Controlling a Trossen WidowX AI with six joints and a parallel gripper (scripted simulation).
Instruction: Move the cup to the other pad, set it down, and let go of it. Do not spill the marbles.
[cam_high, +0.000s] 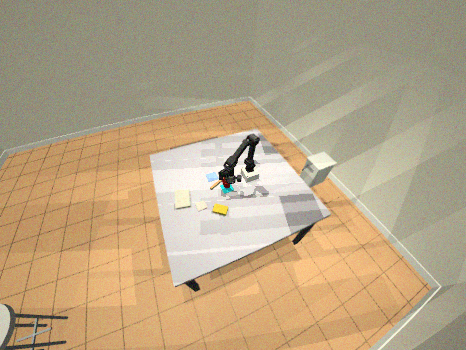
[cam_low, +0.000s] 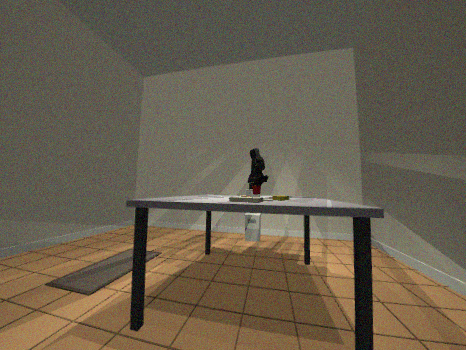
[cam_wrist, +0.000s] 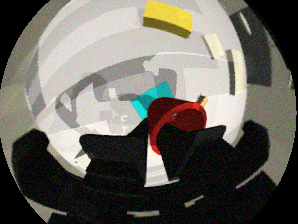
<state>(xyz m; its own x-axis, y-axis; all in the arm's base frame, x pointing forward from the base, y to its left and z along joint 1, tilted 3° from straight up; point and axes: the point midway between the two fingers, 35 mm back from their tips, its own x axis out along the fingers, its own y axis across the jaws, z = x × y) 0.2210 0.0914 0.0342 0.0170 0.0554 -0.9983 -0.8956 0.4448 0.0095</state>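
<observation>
Now: gripper tip 80 mm above the cyan pad, 20 mm short of it and 10 mm to the left of it. The rest, counted from my gripper tip: red cup 30 mm ahead, 20 mm to the right; light blue pad 180 mm to the right, 110 mm ahead, 80 mm below; wooden stick 100 mm to the right, 70 mm below, 70 mm ahead.
</observation>
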